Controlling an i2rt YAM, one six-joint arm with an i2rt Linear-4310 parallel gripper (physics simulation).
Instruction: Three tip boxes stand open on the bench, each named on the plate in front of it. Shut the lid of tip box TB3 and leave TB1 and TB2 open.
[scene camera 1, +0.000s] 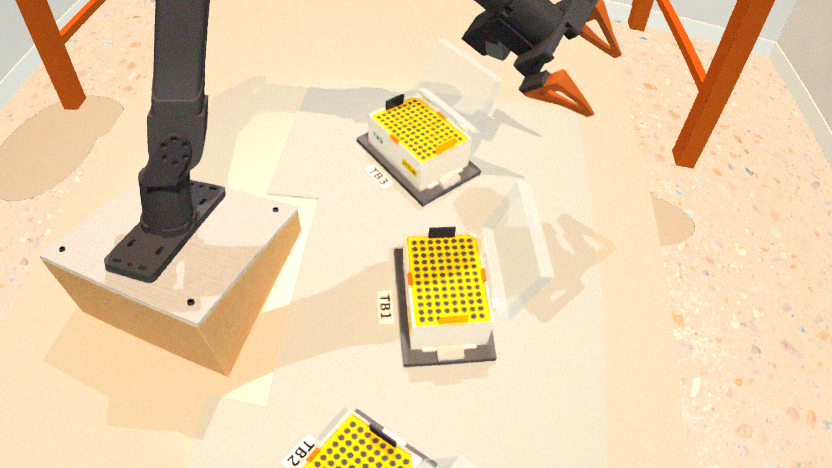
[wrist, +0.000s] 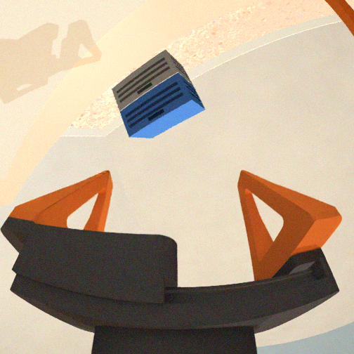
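Pixels of known places: gripper, fingertip midpoint: (scene camera 1: 605, 84); arm's base, origin of the base link: (scene camera 1: 169, 228).
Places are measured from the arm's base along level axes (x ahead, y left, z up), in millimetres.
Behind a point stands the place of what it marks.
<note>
Tip box TB3 (scene camera 1: 418, 129) @[y 249, x 253, z -24 mm] stands at the back on a dark base, its plate (scene camera 1: 379, 175) @[y 204, x 210, z -80 mm] in front; its clear lid (scene camera 1: 462, 78) @[y 313, x 301, z 28 mm] stands raised at the far side. TB1 (scene camera 1: 448, 279) @[y 21, x 329, z -25 mm] stands in the middle behind its plate (scene camera 1: 385, 306) @[y 5, x 263, z -80 mm], its clear lid (scene camera 1: 516, 250) @[y 45, x 395, z 15 mm] up on the right. TB2 (scene camera 1: 360, 447) @[y -185, x 279, z -25 mm], with its plate (scene camera 1: 300, 451) @[y -191, x 213, z -80 mm], is cut off by the bottom edge; a faint piece of its lid shows. My gripper (scene camera 1: 603, 84) @[y 224, x 474, z 125 mm] (wrist: 174, 177) is open and empty, in the air to the right of TB3's lid, apart from it. No tip box shows in the wrist view.
The arm's base stands on a wooden block (scene camera 1: 256, 291) @[y -28, x 118, z -49 mm] at the left. Orange posts (scene camera 1: 718, 87) (scene camera 1: 53, 52) rise at both sides. A blue and grey slotted box (wrist: 160, 100) lies beyond the fingers in the wrist view. The gripper's shadow falls right of TB1's lid.
</note>
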